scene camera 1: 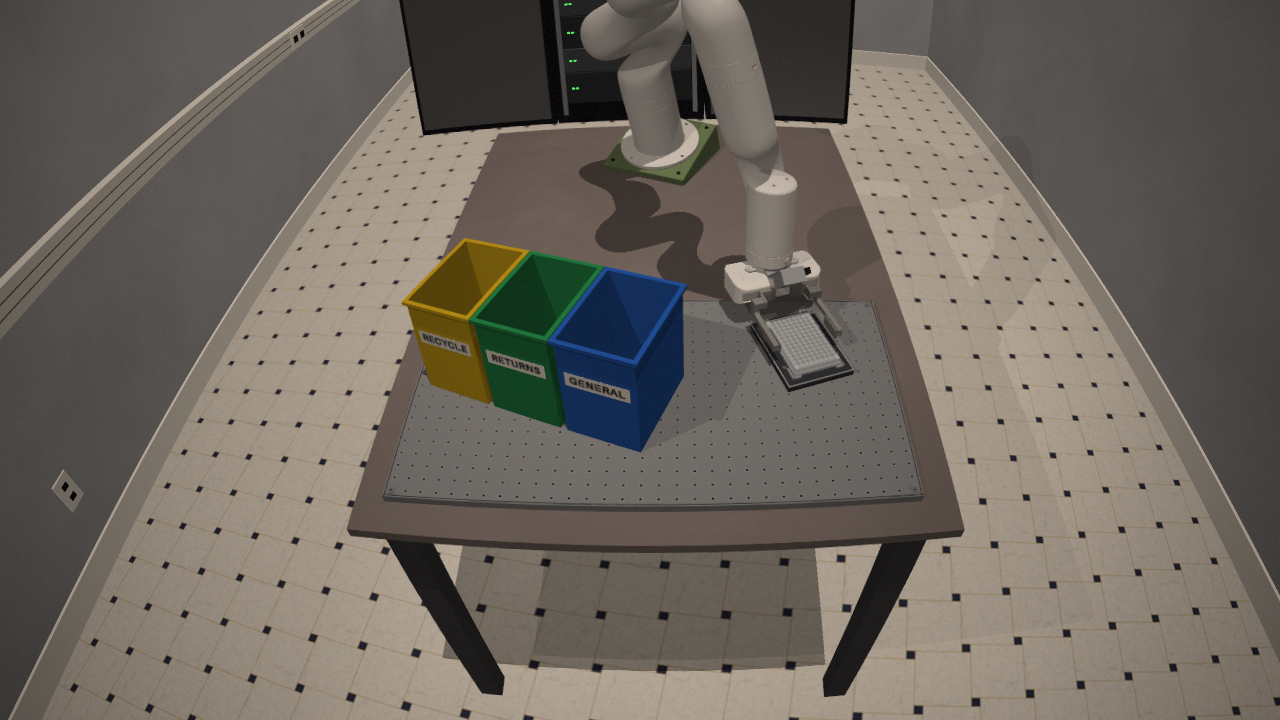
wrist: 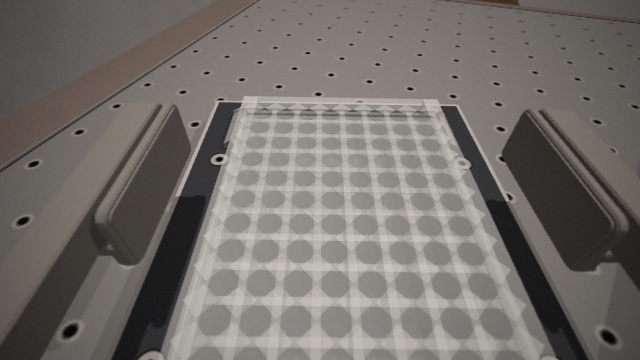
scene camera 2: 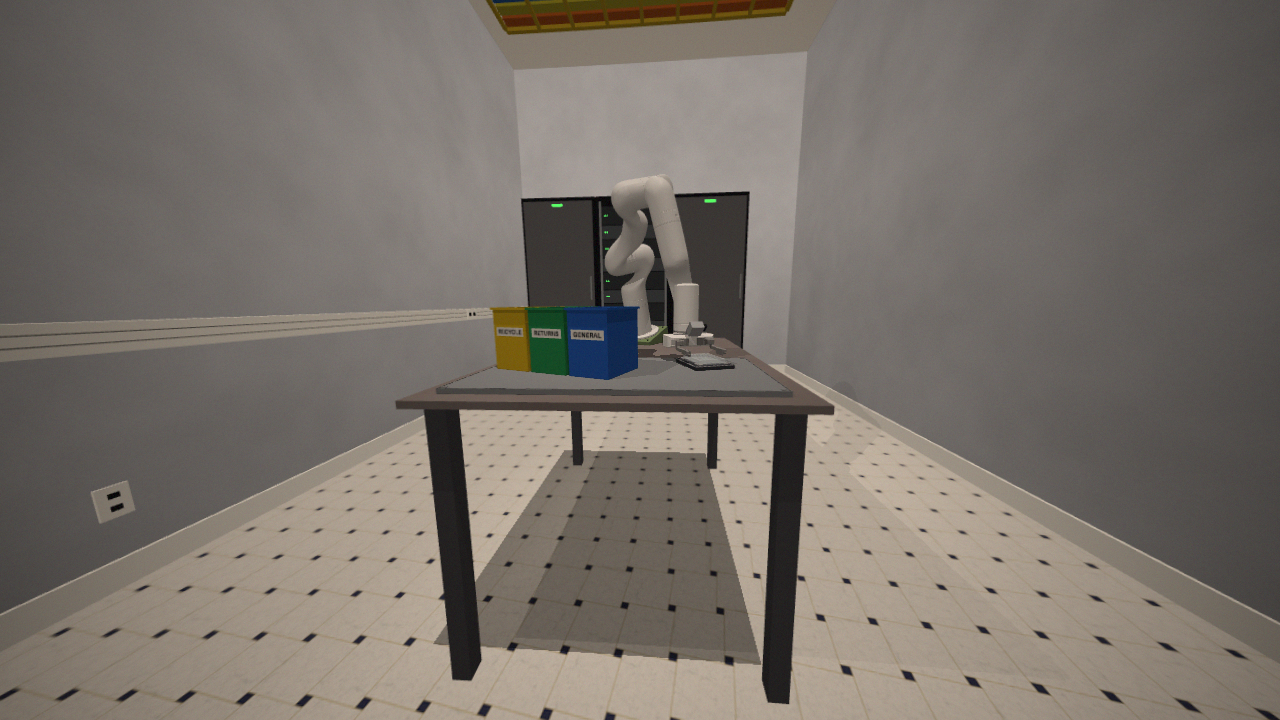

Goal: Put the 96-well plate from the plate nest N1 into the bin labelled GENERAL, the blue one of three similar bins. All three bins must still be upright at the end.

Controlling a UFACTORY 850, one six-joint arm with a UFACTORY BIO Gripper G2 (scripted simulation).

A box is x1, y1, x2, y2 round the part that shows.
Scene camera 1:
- blue bin labelled GENERAL: [547, 266, 686, 451]
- clear 96-well plate: [765, 312, 840, 376]
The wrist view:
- clear 96-well plate: [158, 96, 556, 359]
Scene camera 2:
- blue bin labelled GENERAL: [564, 306, 639, 379]
